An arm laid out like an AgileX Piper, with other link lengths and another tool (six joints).
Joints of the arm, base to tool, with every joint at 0 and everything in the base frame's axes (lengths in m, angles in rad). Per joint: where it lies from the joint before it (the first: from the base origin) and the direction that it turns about. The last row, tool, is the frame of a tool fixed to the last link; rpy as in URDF.
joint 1: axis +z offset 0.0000 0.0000 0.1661
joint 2: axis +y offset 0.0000 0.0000 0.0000
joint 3: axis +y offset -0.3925 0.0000 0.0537
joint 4: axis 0.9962 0 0.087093 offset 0.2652 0.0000 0.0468
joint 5: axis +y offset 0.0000 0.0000 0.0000
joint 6: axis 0.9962 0 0.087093 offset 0.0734 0.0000 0.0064
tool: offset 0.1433 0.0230 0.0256 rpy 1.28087 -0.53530 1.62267
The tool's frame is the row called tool.
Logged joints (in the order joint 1, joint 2, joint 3, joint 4, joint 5, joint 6), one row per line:
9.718 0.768 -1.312 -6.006 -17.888 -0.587
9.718 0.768 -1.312 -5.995 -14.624 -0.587
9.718 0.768 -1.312 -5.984 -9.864 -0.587
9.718 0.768 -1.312 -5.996 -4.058 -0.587
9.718 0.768 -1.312 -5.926 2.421 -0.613
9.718 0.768 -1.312 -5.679 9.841 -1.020
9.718 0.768 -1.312 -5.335 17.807 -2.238
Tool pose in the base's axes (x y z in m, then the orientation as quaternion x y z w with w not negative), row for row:
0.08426 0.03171 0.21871 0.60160 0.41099 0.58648 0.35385
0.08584 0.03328 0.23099 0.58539 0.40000 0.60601 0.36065
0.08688 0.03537 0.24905 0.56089 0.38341 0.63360 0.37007
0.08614 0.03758 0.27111 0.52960 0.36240 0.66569 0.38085
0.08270 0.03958 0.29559 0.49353 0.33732 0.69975 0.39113
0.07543 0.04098 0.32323 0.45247 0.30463 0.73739 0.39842
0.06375 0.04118 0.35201 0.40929 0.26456 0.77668 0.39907
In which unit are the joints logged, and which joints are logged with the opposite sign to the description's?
The joints are logged in degrees. Opposite sign: joint 2, joint 3, joint 5, joint 6.
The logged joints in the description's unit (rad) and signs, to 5 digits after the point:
0.16961 -0.01340 0.02290 -0.10482 0.31220 0.01025
0.16961 -0.01340 0.02290 -0.10463 0.25524 0.01025
0.16961 -0.01340 0.02290 -0.10444 0.17216 0.01025
0.16961 -0.01340 0.02290 -0.10465 0.07083 0.01025
0.16961 -0.01340 0.02290 -0.10343 -0.04225 0.01070
0.16961 -0.01340 0.02290 -0.09912 -0.17176 0.01780
0.16961 -0.01340 0.02290 -0.09311 -0.31079 0.03906

